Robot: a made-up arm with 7 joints.
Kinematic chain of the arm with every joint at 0, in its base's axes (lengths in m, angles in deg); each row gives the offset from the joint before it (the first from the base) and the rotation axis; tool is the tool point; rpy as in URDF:
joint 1: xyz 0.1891 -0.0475 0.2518 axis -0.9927 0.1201 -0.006
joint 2: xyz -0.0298 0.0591 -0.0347 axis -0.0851 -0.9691 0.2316
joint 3: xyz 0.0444 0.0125 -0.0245 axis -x
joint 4: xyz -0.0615 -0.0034 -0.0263 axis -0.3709 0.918 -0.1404
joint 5: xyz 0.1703 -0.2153 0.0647 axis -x
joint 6: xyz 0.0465 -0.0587 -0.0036 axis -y
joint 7: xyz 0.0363 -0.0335 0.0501 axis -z
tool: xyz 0.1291 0.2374 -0.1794 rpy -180 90 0
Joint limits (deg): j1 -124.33..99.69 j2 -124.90..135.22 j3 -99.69..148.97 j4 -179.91..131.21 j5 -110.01..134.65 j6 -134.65..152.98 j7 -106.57..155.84
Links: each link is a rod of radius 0.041 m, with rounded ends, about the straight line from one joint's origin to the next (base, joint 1, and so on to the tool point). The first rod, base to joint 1, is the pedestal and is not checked.
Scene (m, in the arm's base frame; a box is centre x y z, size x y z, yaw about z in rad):
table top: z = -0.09
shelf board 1: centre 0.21 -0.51 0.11 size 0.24 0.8 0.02 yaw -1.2
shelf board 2: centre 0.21 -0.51 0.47 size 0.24 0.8 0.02 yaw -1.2
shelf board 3: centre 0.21 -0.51 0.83 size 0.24 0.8 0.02 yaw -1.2
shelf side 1: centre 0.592 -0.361 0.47 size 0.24 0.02 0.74 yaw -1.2
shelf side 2: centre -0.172 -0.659 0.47 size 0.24 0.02 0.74 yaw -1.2
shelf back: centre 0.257 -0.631 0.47 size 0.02 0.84 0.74 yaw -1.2
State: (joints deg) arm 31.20 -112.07 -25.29 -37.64 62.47 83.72 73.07
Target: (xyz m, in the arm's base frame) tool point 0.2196 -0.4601 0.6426
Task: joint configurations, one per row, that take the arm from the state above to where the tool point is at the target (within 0.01 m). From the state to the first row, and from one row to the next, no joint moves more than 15 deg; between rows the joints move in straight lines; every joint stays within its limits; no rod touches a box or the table.
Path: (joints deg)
1: 31.39 -114.83 -34.90 -37.80 66.93 95.90 64.80
2: 31.57 -117.58 -44.51 -37.96 71.39 108.07 56.54
3: 31.76 -120.34 -54.13 -38.12 75.86 120.25 48.27
4: 39.57 -115.28 -50.77 -42.38 67.36 108.94 59.72
5: 47.38 -110.23 -47.42 -46.64 58.85 97.62 71.17
6: 55.19 -105.18 -44.06 -50.90 50.35 86.31 82.62
7: 56.32 -104.00 -29.37 -49.26 42.95 73.05 92.97
8: 57.46 -102.82 -14.68 -47.62 35.55 59.80 103.32

